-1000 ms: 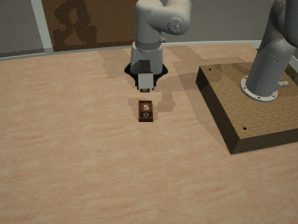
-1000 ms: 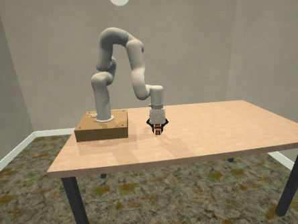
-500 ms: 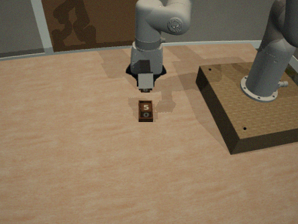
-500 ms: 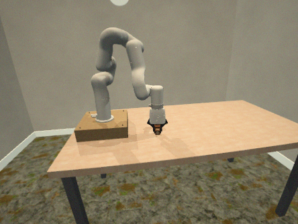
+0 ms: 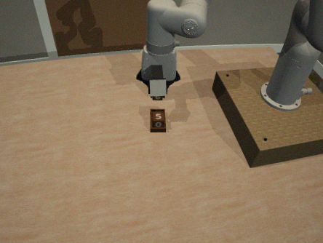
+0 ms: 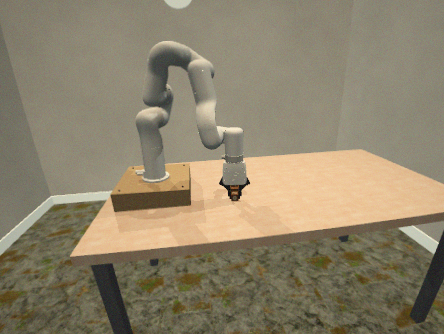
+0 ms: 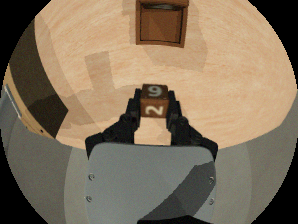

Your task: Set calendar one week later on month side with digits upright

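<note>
Now: the brown tray 110 mm to the left of my hand, 20 mm below it and 10 mm ahead of it. Round my hand: cube (10 mm below).
</note>
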